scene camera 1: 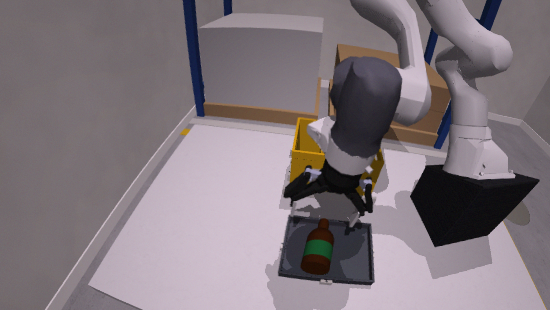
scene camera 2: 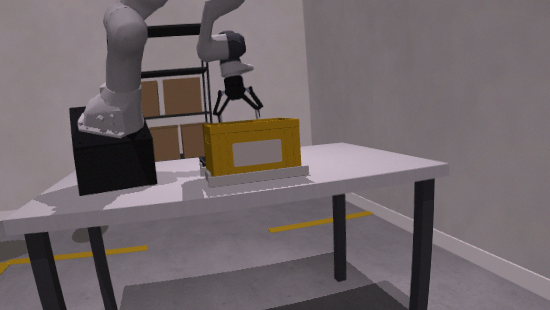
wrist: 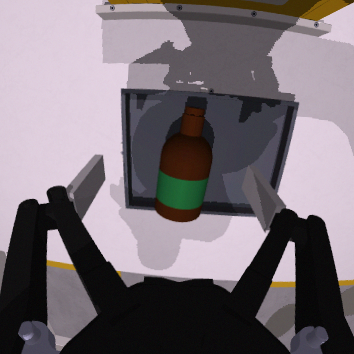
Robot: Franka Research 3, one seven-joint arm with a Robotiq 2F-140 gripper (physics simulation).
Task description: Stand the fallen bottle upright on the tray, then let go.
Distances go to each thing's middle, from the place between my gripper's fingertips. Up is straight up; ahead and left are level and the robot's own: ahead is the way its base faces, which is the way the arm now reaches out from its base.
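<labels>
The brown bottle (wrist: 185, 159) is 2 cm to the left of my hand, 1 cm behind it and 9 cm below it.
</labels>
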